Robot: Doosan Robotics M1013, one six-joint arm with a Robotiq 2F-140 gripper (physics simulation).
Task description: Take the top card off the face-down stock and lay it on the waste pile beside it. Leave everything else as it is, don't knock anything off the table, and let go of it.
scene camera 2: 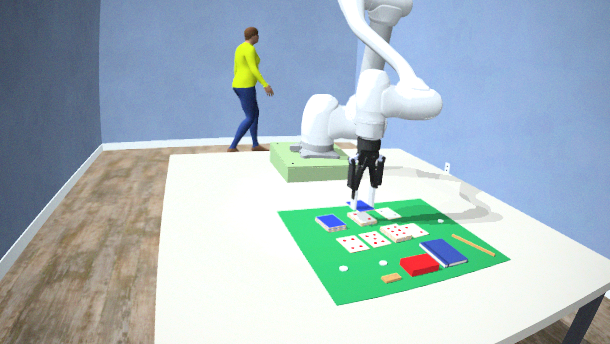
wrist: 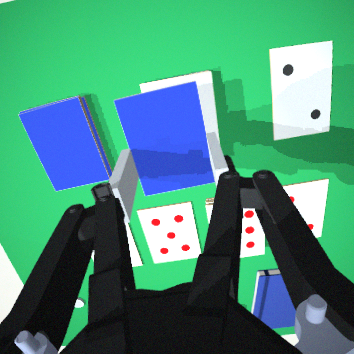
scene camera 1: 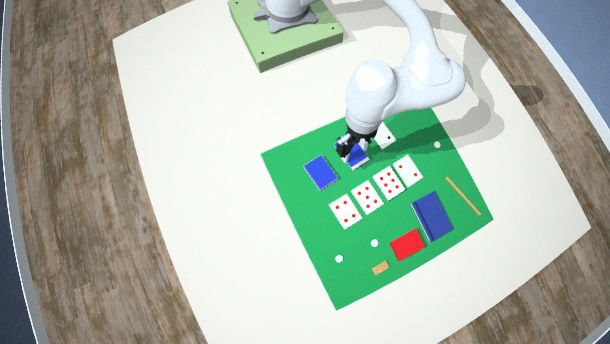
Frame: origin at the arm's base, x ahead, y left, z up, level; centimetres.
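Seen in the pictures: gripper, between the fingertips: (scene camera 2: 361, 207) (wrist: 170, 154) (scene camera 1: 353, 153); arm's base, origin of its link: (scene camera 2: 316, 152) (scene camera 1: 287, 11).
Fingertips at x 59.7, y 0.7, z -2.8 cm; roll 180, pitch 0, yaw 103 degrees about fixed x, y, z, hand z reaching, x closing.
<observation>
Offsets run from my fingertips to a thing's middle. Level surfaces: height alone.
My gripper (scene camera 1: 353, 150) (scene camera 2: 363, 203) (wrist: 170, 154) is shut on a blue-backed card @[dz +0.0, dx -1.1, dy -0.3 cm] (scene camera 1: 358, 156) (scene camera 2: 360, 205) (wrist: 160, 120), gripped by its two long edges and held level, face down. The card is above the waste pile @[dz -4.2, dx -1.4, dy +1.1 cm] (scene camera 1: 361, 165) (scene camera 2: 361, 218) (wrist: 208, 100), a low white face-up stack, with a gap between them in scene camera 2. In the wrist view it covers most of the pile; white shows along the far and right edges. The face-down stock @[dz -3.9, dx +1.0, dy -10.6 cm] (scene camera 1: 321, 173) (scene camera 2: 330, 221) (wrist: 65, 145), a squared blue stack, lies to the left of the pile.
A black-dotted card @[dz -5.1, dx -4.7, dy +12.6 cm] (scene camera 1: 384, 136) (scene camera 2: 387, 213) (wrist: 302, 90) lies right of the pile. Red-dotted cards stand in a row in front. A blue notebook @[dz -4.7, dx +26.5, dy +17.4 cm] (scene camera 1: 435, 216), red box @[dz -4.3, dx +31.5, dy +6.1 cm] (scene camera 1: 408, 244), wooden stick @[dz -4.9, dx +24.7, dy +30.9 cm] (scene camera 1: 463, 196), small domino @[dz -4.9, dx +34.9, dy -4.1 cm] (scene camera 1: 380, 268) and white discs lie farther forward on the green mat @[dz -5.3 cm] (scene camera 1: 305, 220).
</observation>
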